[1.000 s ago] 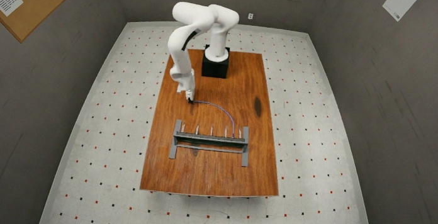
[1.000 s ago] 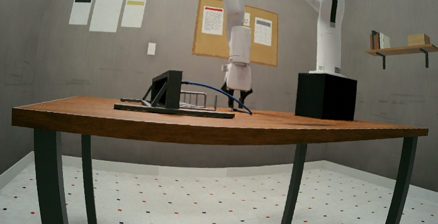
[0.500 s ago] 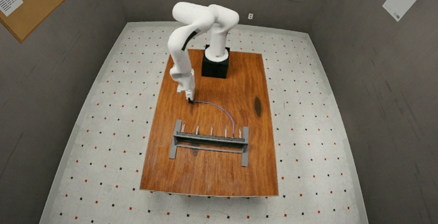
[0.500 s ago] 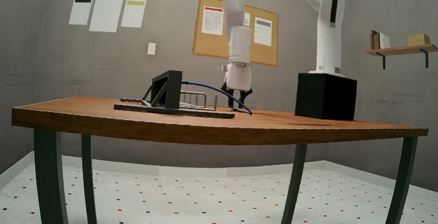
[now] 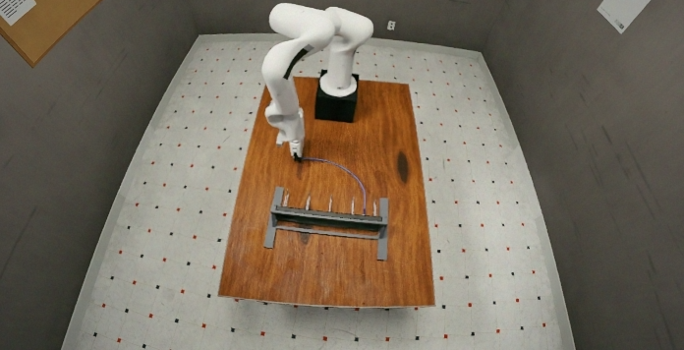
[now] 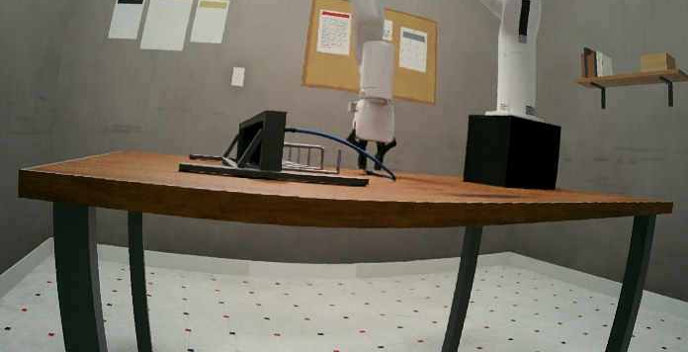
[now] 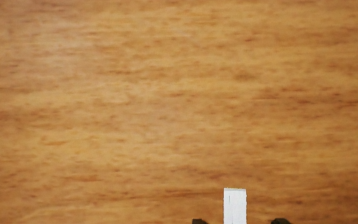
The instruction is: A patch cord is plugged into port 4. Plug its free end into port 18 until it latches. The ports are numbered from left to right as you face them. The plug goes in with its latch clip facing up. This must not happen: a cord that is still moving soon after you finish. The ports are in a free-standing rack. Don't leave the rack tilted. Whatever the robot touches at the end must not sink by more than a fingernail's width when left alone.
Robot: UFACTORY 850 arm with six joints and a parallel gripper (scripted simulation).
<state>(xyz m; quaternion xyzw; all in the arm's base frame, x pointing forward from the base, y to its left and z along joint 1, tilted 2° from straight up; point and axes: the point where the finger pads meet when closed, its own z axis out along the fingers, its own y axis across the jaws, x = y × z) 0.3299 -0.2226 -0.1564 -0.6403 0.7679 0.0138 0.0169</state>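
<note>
Now: hand 3 cm above the plug and 2 cm to the left of it.
</note>
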